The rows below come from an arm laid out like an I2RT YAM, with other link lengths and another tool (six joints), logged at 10 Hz.
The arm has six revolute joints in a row. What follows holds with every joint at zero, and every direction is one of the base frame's.
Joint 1 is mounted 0.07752 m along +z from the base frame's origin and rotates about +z.
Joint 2 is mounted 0.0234 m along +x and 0.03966 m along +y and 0.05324 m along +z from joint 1 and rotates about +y.
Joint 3 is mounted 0.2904 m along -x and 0.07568 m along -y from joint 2 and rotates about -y.
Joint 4 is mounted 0.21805 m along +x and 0.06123 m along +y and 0.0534 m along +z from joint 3 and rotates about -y.
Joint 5 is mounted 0.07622 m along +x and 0.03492 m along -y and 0.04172 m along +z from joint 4 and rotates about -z.
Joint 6 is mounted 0.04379 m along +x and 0.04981 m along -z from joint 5 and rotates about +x.
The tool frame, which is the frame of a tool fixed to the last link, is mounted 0.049 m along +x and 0.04 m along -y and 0.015 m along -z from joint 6; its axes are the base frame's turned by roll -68.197, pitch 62.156 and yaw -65.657 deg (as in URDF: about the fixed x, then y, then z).
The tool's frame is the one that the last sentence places.
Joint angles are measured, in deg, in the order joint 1, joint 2, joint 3, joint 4, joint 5, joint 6. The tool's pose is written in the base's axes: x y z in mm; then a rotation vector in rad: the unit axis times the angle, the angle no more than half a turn. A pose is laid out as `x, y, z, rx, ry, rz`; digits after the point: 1 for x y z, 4 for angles.
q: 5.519 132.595 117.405 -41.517 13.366 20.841
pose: 505.0, -13.8, 186.0, -0.1618, 2.3505, -0.2667
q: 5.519 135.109 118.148 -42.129 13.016 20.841
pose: 507.6, -13.1, 167.7, -0.1722, 2.3917, -0.2627
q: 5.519 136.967 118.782 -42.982 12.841 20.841
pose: 508.2, -12.8, 154.3, -0.1806, 2.4274, -0.2620
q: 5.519 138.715 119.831 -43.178 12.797 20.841
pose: 511.4, -12.4, 144.3, -0.1841, 2.4427, -0.2623
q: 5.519 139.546 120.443 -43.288 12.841 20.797
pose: 513.2, -12.3, 140.1, -0.1862, 2.4483, -0.2639
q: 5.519 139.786 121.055 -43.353 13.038 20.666
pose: 515.0, -12.5, 141.0, -0.1873, 2.4427, -0.2684
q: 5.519 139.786 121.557 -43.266 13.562 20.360
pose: 516.8, -13.2, 144.0, -0.1900, 2.4319, -0.2803
